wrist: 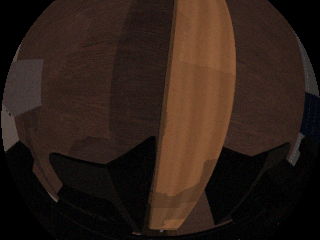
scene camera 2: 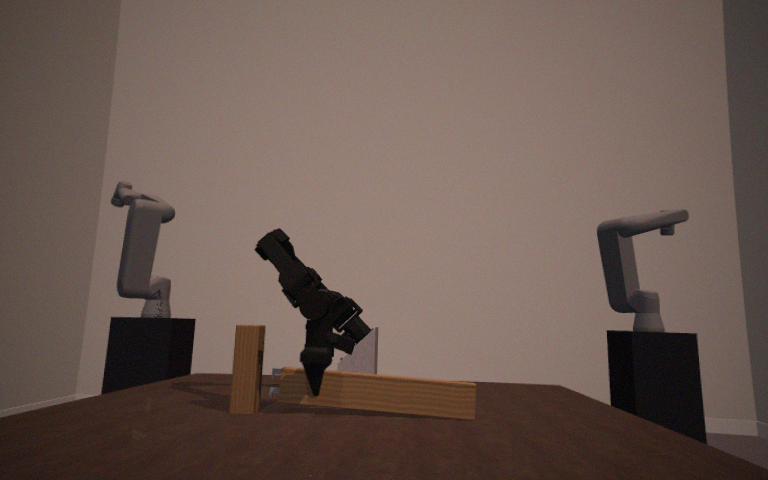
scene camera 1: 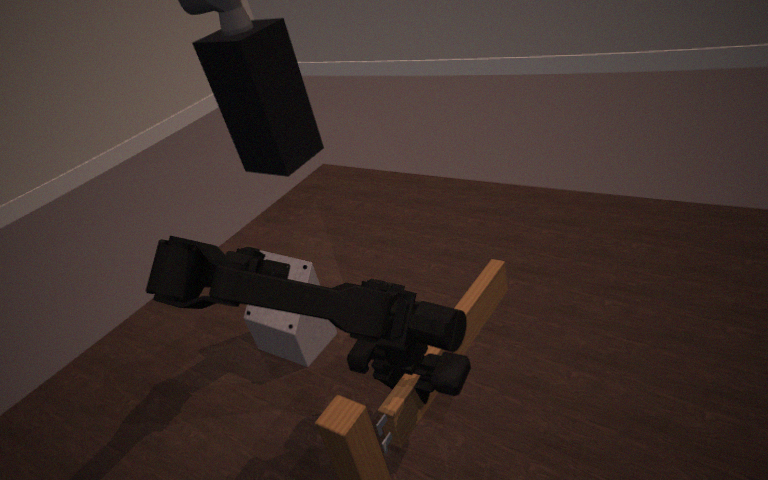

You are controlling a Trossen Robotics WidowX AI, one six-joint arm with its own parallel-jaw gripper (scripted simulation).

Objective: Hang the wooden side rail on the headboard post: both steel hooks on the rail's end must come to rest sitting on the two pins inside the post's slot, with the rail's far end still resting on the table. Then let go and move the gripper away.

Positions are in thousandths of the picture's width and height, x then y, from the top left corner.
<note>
In view: my gripper (scene camera 1: 542, 832), a wooden side rail (scene camera 2: 541, 826) and a headboard post (scene camera 2: 320, 822).
The wooden side rail shows as well in the wrist view (wrist: 623, 360) and in scene camera 1 (scene camera 1: 623, 632). My gripper is seen too in the wrist view (wrist: 542, 585) and in scene camera 2 (scene camera 2: 412, 822).
</note>
